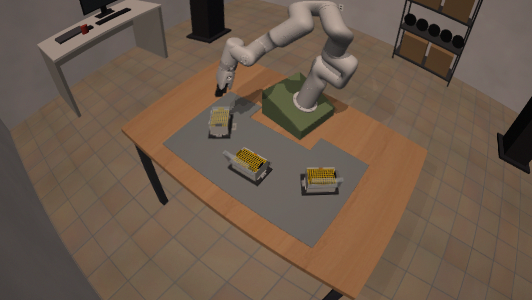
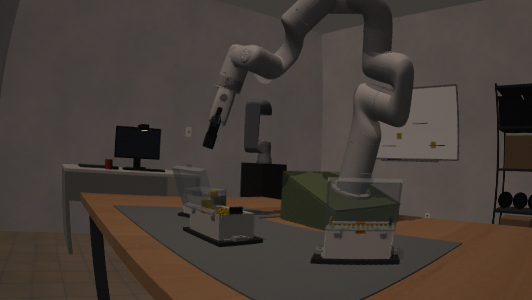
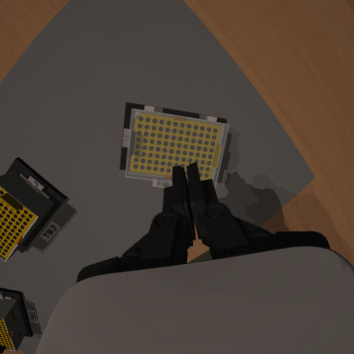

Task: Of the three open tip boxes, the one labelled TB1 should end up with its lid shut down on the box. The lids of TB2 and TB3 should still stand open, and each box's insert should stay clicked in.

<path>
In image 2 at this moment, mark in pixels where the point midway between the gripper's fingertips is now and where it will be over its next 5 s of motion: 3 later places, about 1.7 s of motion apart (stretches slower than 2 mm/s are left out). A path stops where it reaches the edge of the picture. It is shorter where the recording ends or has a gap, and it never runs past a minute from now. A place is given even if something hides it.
My gripper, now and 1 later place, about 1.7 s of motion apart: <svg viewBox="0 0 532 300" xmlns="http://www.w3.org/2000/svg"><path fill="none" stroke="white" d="M207 147L211 133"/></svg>
</path>
